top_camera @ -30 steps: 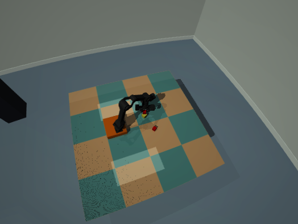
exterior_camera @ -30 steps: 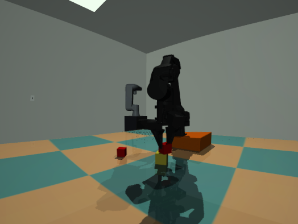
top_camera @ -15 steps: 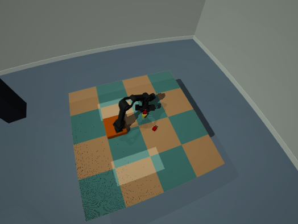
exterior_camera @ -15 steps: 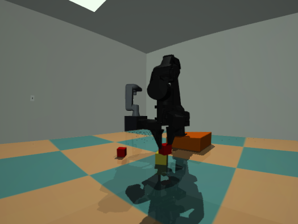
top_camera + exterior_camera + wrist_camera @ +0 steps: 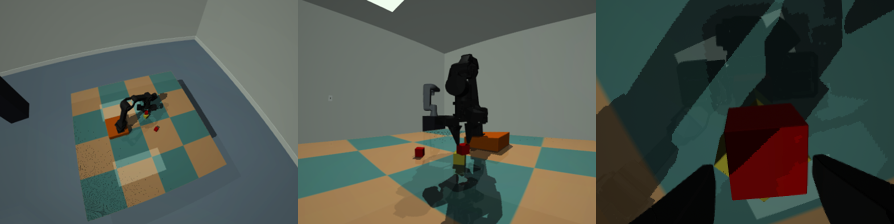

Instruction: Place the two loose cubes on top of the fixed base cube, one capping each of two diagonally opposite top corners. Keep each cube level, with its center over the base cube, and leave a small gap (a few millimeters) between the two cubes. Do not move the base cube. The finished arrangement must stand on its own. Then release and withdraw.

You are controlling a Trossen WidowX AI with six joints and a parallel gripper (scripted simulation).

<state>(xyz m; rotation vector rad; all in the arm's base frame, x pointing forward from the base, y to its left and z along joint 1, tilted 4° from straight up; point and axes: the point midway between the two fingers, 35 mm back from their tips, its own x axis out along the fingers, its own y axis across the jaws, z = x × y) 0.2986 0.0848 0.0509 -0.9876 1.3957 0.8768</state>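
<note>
Right now the yellow cube is 5 cm below my gripper tip and 2 cm to the right of it.
</note>
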